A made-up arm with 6 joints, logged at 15 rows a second.
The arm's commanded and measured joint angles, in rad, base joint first. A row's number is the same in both.
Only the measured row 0 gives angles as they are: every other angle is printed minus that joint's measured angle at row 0.
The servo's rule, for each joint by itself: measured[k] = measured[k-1] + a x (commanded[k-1-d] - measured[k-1]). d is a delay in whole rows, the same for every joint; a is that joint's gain. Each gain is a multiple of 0.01, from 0.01 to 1. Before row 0 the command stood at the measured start. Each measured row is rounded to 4 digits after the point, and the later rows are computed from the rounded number. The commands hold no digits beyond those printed.
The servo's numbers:
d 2
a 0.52 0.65 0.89 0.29 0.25 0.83
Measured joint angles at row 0:
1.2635, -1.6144, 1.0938, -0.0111, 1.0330, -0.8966
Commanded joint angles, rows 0 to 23:
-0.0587, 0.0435, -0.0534, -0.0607, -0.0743, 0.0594
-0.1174, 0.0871, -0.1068, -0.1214, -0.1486, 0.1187
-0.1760, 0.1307, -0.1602, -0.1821, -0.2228, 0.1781
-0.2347, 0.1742, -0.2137, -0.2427, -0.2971, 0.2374
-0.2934, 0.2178, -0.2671, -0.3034, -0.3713, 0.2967
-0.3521, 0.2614, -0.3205, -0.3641, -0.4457, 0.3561
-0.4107, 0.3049, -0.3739, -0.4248, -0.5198, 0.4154
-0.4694, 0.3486, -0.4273, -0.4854, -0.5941, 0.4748
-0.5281, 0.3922, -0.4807, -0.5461, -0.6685, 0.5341
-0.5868, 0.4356, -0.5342, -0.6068, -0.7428, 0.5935
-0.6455, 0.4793, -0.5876, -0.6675, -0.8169, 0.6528
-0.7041, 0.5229, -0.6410, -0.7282, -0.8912, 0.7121
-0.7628, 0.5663, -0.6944, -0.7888, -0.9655, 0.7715
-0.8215, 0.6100, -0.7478, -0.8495, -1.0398, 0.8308
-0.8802, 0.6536, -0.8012, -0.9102, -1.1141, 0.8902
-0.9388, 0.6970, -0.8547, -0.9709, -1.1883, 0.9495
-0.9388, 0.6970, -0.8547, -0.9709, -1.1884, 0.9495
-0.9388, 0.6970, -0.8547, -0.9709, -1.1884, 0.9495
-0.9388, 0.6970, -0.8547, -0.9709, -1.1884, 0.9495
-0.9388, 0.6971, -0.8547, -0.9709, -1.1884, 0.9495
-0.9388, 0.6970, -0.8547, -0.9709, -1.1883, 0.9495
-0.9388, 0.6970, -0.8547, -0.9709, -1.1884, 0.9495
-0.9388, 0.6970, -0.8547, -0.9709, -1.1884, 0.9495
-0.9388, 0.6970, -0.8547, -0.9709, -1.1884, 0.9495
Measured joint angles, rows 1 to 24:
0.0000, 0.0000, 0.0000, 0.0000, 0.0000, 0.0000
0.0000, 0.0000, 0.0000, 0.0000, 0.0000, 0.0000
-0.0305, 0.0283, -0.0475, -0.0176, -0.0186, 0.0493
-0.0757, 0.0665, -0.1003, -0.0477, -0.0511, 0.1069
-0.1279, 0.1082, -0.1536, -0.0867, -0.0940, 0.1660
-0.1834, 0.1511, -0.2071, -0.1319, -0.1448, 0.2253
-0.2406, 0.1945, -0.2605, -0.1816, -0.2014, 0.2846
-0.2986, 0.2380, -0.3139, -0.2345, -0.2625, 0.3439
-0.3569, 0.2815, -0.3673, -0.2897, -0.3268, 0.4032
-0.4154, 0.3251, -0.4207, -0.3465, -0.3936, 0.4626
-0.4740, 0.3687, -0.4741, -0.4044, -0.4623, 0.5219
-0.5327, 0.4122, -0.5276, -0.4631, -0.5324, 0.5813
-0.5914, 0.4558, -0.5810, -0.5224, -0.6035, 0.6406
-0.6500, 0.4994, -0.6344, -0.5821, -0.6754, 0.6999
-0.7087, 0.5429, -0.6878, -0.6420, -0.7479, 0.7593
-0.7674, 0.5865, -0.7412, -0.7022, -0.8209, 0.8186
-0.8261, 0.6301, -0.7946, -0.7625, -0.8942, 0.8780
-0.8847, 0.6736, -0.8481, -0.8229, -0.9677, 0.9373
-0.9128, 0.6888, -0.8540, -0.8658, -1.0229, 0.9474
-0.9263, 0.6941, -0.8546, -0.8963, -1.0643, 0.9491
-0.9328, 0.6960, -0.8547, -0.9179, -1.0953, 0.9494
-0.9359, 0.6967, -0.8547, -0.9333, -1.1186, 0.9495
-0.9374, 0.6969, -0.8547, -0.9442, -1.1360, 0.9495
-0.9381, 0.6970, -0.8547, -0.9519, -1.1491, 0.9495

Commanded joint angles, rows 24 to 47:
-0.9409, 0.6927, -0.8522, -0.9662, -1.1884, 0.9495
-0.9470, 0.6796, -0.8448, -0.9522, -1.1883, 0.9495
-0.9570, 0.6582, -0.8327, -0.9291, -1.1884, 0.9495
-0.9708, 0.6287, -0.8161, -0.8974, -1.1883, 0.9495
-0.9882, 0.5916, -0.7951, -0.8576, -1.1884, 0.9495
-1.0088, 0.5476, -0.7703, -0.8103, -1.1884, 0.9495
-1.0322, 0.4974, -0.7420, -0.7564, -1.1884, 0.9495
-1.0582, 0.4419, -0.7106, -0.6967, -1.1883, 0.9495
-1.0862, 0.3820, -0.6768, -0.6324, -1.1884, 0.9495
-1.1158, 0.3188, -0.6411, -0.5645, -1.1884, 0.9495
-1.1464, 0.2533, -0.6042, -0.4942, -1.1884, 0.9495
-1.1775, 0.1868, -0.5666, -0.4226, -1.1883, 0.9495
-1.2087, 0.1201, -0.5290, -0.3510, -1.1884, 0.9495
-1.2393, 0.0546, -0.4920, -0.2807, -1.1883, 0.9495
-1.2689, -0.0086, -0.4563, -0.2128, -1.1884, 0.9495
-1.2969, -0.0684, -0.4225, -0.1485, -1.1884, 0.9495
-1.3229, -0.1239, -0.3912, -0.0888, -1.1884, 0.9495
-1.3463, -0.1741, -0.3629, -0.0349, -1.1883, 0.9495
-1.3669, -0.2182, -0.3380, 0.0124, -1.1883, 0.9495
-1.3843, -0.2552, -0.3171, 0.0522, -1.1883, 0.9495
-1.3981, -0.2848, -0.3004, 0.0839, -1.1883, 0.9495
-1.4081, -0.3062, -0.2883, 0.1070, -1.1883, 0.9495
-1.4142, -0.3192, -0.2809, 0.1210, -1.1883, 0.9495
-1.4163, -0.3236, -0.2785, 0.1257, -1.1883, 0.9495
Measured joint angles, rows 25 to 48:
-0.9385, 0.6970, -0.8547, -0.9574, -1.1589, 0.9495
-0.9387, 0.6970, -0.8547, -0.9613, -1.1663, 0.9495
-0.9398, 0.6942, -0.8525, -0.9627, -1.1718, 0.9495
-0.9435, 0.6847, -0.8456, -0.9597, -1.1759, 0.9495
-0.9505, 0.6675, -0.8341, -0.9508, -1.1790, 0.9495
-0.9611, 0.6423, -0.8181, -0.9353, -1.1813, 0.9495
-0.9752, 0.6093, -0.7976, -0.9128, -1.1831, 0.9495
-0.9927, 0.5692, -0.7733, -0.8831, -1.1844, 0.9495
-1.0132, 0.5225, -0.7454, -0.8464, -1.1854, 0.9495
-1.0366, 0.4701, -0.7144, -0.8030, -1.1861, 0.9495
-1.0624, 0.4128, -0.6809, -0.7535, -1.1867, 0.9495
-1.0902, 0.3517, -0.6455, -0.6987, -1.1871, 0.9495
-1.1194, 0.2877, -0.6087, -0.6394, -1.1874, 0.9495
-1.1496, 0.2221, -0.5712, -0.5765, -1.1876, 0.9495
-1.1803, 0.1558, -0.5336, -0.5111, -1.1878, 0.9495
-1.2110, 0.0900, -0.4966, -0.4443, -1.1879, 0.9495
-1.2411, 0.0259, -0.4607, -0.3772, -1.1880, 0.9495
-1.2701, -0.0354, -0.4267, -0.3109, -1.1881, 0.9495
-1.2976, -0.0929, -0.3951, -0.2465, -1.1882, 0.9495
-1.3229, -0.1457, -0.3664, -0.1851, -1.1882, 0.9495
-1.3458, -0.1928, -0.3411, -0.1278, -1.1882, 0.9495
-1.3658, -0.2334, -0.3197, -0.0756, -1.1882, 0.9495
-1.3826, -0.2668, -0.3025, -0.0293, -1.1882, 0.9495
-1.3959, -0.2924, -0.2899, 0.0102, -1.1882, 0.9495

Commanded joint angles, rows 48 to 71:
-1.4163, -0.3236, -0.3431, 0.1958, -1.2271, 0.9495
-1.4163, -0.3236, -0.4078, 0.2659, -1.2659, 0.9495
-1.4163, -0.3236, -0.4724, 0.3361, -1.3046, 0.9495
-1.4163, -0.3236, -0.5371, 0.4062, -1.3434, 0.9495
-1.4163, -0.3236, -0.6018, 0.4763, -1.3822, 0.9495
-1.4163, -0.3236, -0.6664, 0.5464, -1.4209, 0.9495
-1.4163, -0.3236, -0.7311, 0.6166, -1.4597, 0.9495
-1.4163, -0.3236, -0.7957, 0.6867, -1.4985, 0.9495
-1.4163, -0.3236, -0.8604, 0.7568, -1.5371, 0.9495
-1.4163, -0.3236, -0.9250, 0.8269, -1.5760, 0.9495
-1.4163, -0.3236, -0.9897, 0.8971, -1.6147, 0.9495
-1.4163, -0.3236, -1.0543, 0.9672, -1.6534, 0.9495
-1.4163, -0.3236, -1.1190, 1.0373, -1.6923, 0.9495
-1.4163, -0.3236, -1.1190, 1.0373, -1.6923, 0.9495
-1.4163, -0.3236, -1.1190, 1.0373, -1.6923, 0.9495
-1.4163, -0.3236, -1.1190, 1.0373, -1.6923, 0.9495
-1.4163, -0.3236, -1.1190, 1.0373, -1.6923, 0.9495
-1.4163, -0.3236, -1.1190, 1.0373, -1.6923, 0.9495
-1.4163, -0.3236, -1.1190, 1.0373, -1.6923, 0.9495
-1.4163, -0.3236, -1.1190, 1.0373, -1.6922, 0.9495
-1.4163, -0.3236, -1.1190, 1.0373, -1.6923, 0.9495
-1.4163, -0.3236, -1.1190, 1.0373, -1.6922, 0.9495
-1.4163, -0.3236, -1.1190, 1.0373, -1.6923, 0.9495
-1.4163, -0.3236, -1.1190, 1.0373, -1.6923, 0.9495
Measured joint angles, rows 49 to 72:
-1.4054, -0.3098, -0.2819, 0.0423, -1.1882, 0.9495
-1.4111, -0.3188, -0.2789, 0.0665, -1.1882, 0.9495
-1.4138, -0.3219, -0.3360, 0.1040, -1.1979, 0.9495
-1.4151, -0.3230, -0.3999, 0.1510, -1.2149, 0.9495
-1.4157, -0.3234, -0.4644, 0.2047, -1.2373, 0.9495
-1.4160, -0.3235, -0.5291, 0.2631, -1.2638, 0.9495
-1.4162, -0.3236, -0.5938, 0.3249, -1.2934, 0.9495
-1.4163, -0.3236, -0.6584, 0.3891, -1.3253, 0.9495
-1.4163, -0.3236, -0.7231, 0.4551, -1.3589, 0.9495
-1.4163, -0.3236, -0.7877, 0.5223, -1.3938, 0.9495
-1.4163, -0.3236, -0.8524, 0.5903, -1.4296, 0.9495
-1.4163, -0.3236, -0.9170, 0.6589, -1.4662, 0.9495
-1.4163, -0.3236, -0.9817, 0.7280, -1.5033, 0.9495
-1.4163, -0.3236, -1.0463, 0.7974, -1.5408, 0.9495
-1.4163, -0.3236, -1.1110, 0.8670, -1.5787, 0.9495
-1.4163, -0.3236, -1.1181, 0.9164, -1.6071, 0.9495
-1.4163, -0.3236, -1.1189, 0.9515, -1.6284, 0.9495
-1.4163, -0.3236, -1.1190, 0.9764, -1.6444, 0.9495
-1.4163, -0.3236, -1.1190, 0.9941, -1.6564, 0.9495
-1.4163, -0.3236, -1.1190, 1.0066, -1.6654, 0.9495
-1.4163, -0.3236, -1.1190, 1.0155, -1.6721, 0.9495
-1.4163, -0.3236, -1.1190, 1.0218, -1.6771, 0.9495
-1.4163, -0.3236, -1.1190, 1.0263, -1.6809, 0.9495
-1.4163, -0.3236, -1.1190, 1.0295, -1.6837, 0.9495

